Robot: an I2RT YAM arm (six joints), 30 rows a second.
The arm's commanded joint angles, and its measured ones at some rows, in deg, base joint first. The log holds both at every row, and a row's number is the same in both.
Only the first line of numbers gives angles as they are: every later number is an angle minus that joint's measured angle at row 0.
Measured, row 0:
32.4, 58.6, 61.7, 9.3, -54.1, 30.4
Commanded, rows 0 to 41:
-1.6, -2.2, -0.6, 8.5, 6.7, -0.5
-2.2, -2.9, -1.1, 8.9, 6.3, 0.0
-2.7, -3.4, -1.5, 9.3, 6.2, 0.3
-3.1, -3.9, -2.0, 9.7, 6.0, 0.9
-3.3, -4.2, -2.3, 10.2, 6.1, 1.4
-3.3, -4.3, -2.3, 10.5, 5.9, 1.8
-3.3, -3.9, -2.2, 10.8, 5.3, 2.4
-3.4, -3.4, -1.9, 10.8, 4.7, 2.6
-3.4, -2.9, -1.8, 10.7, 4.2, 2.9
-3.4, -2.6, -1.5, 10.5, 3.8, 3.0
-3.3, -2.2, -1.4, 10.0, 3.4, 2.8
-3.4, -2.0, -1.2, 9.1, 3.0, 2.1
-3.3, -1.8, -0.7, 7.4, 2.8, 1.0
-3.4, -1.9, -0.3, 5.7, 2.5, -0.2
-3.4, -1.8, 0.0, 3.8, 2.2, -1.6
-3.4, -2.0, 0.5, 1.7, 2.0, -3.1
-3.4, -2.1, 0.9, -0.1, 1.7, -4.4
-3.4, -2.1, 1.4, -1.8, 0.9, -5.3
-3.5, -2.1, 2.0, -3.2, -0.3, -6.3
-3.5, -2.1, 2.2, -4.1, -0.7, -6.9
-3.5, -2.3, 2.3, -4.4, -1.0, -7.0
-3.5, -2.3, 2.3, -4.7, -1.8, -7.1
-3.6, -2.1, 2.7, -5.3, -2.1, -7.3
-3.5, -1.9, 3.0, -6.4, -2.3, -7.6
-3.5, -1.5, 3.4, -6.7, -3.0, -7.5
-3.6, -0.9, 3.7, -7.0, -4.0, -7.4
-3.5, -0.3, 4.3, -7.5, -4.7, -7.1
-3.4, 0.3, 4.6, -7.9, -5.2, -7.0
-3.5, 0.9, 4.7, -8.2, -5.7, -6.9
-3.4, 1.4, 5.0, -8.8, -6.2, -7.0
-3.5, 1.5, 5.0, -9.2, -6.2, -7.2
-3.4, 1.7, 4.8, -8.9, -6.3, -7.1
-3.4, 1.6, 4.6, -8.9, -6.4, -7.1
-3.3, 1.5, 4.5, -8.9, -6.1, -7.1
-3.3, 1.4, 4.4, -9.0, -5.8, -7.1
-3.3, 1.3, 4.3, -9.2, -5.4, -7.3
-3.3, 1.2, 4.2, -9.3, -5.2, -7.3
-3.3, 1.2, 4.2, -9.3, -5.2, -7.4
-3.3, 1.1, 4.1, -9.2, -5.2, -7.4
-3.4, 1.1, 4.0, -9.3, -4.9, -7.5
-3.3, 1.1, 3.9, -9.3, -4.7, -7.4
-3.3, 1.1, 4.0, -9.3, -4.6, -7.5
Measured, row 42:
-3.3, 1.9, 2.9, -9.8, -4.2, -6.5
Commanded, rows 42 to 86:
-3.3, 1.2, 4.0, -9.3, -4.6, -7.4
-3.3, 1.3, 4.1, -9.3, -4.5, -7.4
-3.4, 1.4, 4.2, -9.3, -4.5, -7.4
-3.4, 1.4, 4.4, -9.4, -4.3, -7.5
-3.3, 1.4, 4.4, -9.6, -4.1, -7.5
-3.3, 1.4, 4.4, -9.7, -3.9, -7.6
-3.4, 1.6, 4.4, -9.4, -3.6, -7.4
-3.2, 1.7, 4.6, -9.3, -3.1, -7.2
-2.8, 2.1, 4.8, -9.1, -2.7, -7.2
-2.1, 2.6, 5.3, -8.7, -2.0, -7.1
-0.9, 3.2, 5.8, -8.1, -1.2, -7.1
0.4, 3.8, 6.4, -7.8, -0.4, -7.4
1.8, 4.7, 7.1, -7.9, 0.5, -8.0
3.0, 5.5, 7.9, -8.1, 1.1, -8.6
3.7, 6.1, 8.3, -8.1, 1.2, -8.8
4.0, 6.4, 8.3, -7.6, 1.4, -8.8
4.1, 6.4, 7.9, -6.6, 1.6, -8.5
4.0, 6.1, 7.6, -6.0, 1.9, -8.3
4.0, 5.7, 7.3, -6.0, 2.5, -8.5
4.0, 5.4, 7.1, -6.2, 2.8, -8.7
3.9, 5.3, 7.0, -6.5, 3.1, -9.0
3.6, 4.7, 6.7, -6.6, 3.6, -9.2
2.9, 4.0, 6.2, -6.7, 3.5, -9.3
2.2, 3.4, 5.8, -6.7, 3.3, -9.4
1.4, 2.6, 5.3, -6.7, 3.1, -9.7
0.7, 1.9, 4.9, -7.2, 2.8, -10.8
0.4, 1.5, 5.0, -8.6, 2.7, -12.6
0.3, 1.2, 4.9, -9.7, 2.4, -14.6
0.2, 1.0, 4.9, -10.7, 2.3, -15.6
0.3, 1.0, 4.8, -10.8, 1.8, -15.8
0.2, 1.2, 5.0, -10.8, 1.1, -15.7
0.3, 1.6, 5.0, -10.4, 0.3, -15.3
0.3, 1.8, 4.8, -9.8, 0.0, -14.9
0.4, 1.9, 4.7, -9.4, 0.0, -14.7
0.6, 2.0, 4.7, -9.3, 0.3, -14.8
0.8, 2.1, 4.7, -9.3, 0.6, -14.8
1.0, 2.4, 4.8, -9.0, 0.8, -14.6
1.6, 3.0, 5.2, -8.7, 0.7, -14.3
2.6, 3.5, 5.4, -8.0, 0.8, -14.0
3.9, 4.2, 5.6, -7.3, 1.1, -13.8
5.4, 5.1, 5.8, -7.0, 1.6, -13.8
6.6, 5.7, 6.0, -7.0, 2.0, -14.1
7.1, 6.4, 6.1, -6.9, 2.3, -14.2
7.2, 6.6, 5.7, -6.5, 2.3, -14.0
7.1, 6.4, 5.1, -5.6, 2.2, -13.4
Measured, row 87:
1.9, 2.2, 5.4, -8.7, 3.7, -12.9
